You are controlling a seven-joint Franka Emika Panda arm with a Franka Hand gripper.
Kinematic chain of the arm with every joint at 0, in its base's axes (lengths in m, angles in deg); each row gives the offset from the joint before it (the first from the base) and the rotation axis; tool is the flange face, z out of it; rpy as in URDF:
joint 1: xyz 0 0 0.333 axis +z
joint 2: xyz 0 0 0 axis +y
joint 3: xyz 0 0 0.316 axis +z
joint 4: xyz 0.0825 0 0 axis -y
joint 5: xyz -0.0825 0 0.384 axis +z
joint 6: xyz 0 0 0 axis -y
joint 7: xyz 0.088 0 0 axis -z
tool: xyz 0 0 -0.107 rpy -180 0 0
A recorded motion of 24 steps. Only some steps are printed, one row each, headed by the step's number.
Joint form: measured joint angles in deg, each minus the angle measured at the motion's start. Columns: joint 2, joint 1, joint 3, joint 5, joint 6, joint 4, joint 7.
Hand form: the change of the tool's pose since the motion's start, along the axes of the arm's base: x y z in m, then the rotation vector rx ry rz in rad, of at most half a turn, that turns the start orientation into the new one. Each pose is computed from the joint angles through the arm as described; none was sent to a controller.
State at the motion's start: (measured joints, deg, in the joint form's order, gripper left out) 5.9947 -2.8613 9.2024 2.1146 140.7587 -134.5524 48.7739
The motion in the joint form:
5: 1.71 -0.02 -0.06 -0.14 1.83 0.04 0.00
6: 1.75 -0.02 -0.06 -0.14 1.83 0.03 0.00
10: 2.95 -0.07 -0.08 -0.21 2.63 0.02 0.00
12: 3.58 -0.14 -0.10 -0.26 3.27 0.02 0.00
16: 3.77 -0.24 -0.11 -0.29 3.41 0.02 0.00
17: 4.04 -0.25 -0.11 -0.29 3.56 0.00 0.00
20: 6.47 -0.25 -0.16 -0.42 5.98 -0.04 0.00
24: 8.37 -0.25 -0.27 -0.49 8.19 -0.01 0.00
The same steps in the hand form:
5: 0.0022 -0.0005 -0.0120 0.0025 -0.0029 -0.0008
6: 0.0021 -0.0005 -0.0124 0.0025 -0.0020 -0.0008
10: 0.0023 -0.0009 -0.0219 0.0039 0.0051 -0.0017
12: 0.0029 -0.0017 -0.0265 0.0048 0.0049 -0.0030
16: 0.0030 -0.0026 -0.0279 0.0048 0.0057 -0.0046
17: 0.0028 -0.0027 -0.0302 0.0052 0.0081 -0.0049
20: 0.0036 -0.0028 -0.0483 0.0092 0.0089 -0.0059
24: 0.0047 -0.0034 -0.0617 0.0128 0.0030 -0.0087

